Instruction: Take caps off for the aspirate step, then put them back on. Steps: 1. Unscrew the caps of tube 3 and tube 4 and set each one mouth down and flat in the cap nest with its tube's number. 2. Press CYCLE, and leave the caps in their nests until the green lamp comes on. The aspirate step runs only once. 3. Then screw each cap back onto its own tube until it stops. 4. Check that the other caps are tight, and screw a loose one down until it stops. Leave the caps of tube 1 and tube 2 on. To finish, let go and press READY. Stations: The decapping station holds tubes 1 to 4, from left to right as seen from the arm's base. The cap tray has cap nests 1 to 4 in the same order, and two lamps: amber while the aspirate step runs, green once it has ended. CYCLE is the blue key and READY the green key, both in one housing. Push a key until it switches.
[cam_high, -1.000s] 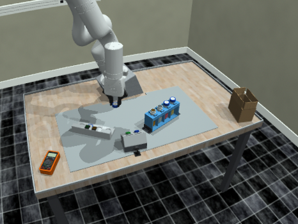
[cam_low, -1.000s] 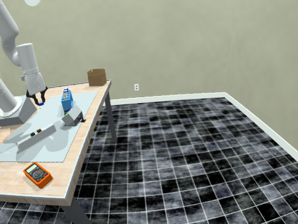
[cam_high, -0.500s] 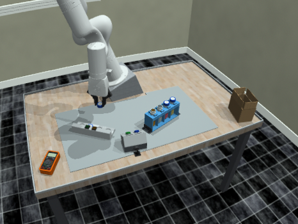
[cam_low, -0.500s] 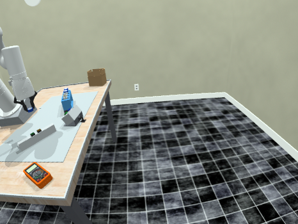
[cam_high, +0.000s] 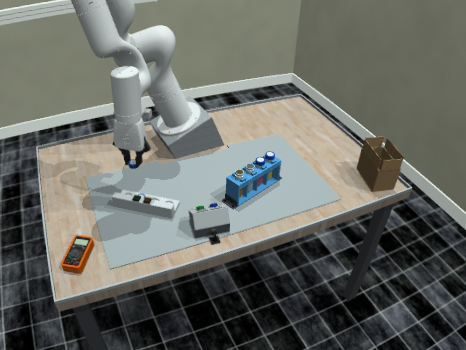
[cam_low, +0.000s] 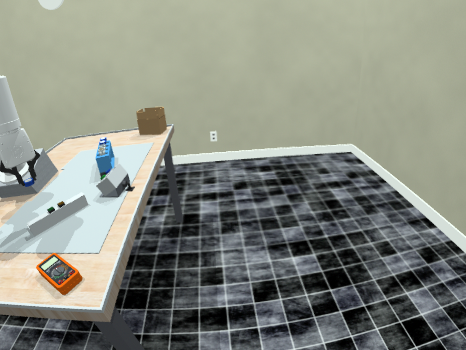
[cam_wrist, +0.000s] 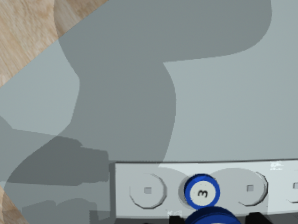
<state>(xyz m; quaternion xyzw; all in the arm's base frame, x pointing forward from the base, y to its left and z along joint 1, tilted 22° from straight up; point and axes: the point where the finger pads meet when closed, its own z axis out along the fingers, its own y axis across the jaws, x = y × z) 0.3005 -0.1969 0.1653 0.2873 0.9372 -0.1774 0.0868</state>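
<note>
My hand is 22 cm to the right of the blue key, 19 cm short of it and 11 cm above it. Also, from my hand: green key: 19 cm ahead, 17 cm to the left, 11 cm below; then blue-and-white cap: 2 cm below; then key housing: 21 cm ahead, 20 cm to the left, 12 cm below.
</note>
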